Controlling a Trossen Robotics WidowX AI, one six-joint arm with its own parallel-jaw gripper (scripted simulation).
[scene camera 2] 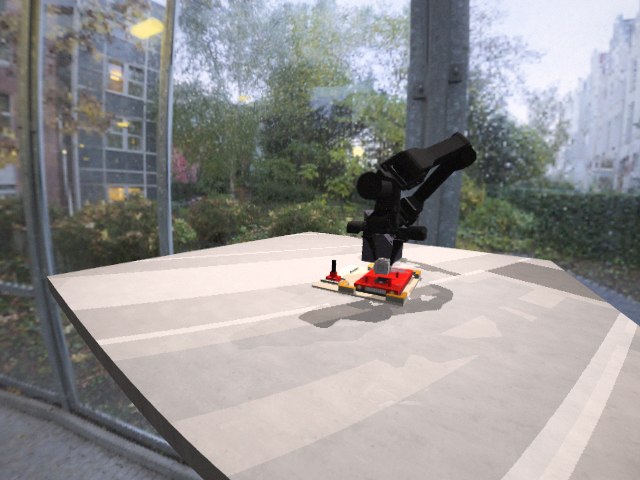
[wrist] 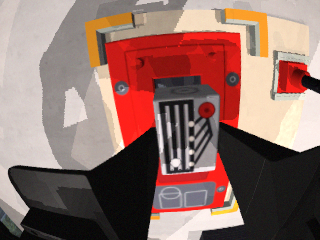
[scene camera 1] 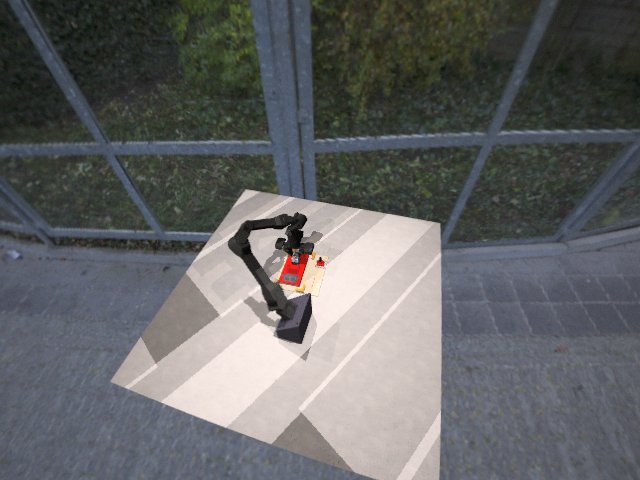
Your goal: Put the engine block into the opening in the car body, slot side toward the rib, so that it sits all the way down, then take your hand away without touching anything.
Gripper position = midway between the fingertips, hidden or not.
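Note:
Gripper [scene camera 2: 383,264] [wrist: 186,131] holding engine block [wrist: 187,119]. Red car body [scene camera 2: 396,281] [wrist: 139,65] visible.

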